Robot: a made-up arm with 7 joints. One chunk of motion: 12 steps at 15 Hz.
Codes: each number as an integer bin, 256 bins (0 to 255) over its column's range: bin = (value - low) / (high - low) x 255, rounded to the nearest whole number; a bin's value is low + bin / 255 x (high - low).
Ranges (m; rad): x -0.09..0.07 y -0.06..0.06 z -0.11..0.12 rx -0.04..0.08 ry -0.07..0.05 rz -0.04..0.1
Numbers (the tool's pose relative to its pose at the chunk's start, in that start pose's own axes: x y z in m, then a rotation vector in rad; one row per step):
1: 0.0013 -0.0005 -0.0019 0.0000 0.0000 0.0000
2: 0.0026 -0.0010 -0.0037 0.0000 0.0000 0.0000
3: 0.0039 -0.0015 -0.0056 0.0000 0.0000 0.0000
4: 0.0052 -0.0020 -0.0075 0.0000 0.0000 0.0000
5: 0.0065 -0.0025 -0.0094 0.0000 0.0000 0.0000
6: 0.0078 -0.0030 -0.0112 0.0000 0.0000 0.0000
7: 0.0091 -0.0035 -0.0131 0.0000 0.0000 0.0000
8: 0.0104 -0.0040 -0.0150 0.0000 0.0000 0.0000
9: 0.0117 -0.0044 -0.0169 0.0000 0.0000 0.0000
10: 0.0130 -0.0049 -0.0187 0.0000 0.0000 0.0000
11: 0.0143 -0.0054 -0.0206 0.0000 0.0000 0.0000
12: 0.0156 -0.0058 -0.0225 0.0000 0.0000 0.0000
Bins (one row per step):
1: 146 126 120 85 149 73
2: 148 125 118 85 149 73
3: 150 124 116 85 149 73
4: 152 123 114 85 149 73
5: 154 122 112 85 149 73
6: 156 121 110 85 149 73
7: 158 120 107 85 149 73
8: 160 119 105 85 149 73
9: 162 118 103 85 149 73
10: 164 117 101 85 149 73
11: 166 116 99 85 149 73
12: 168 115 97 85 149 73

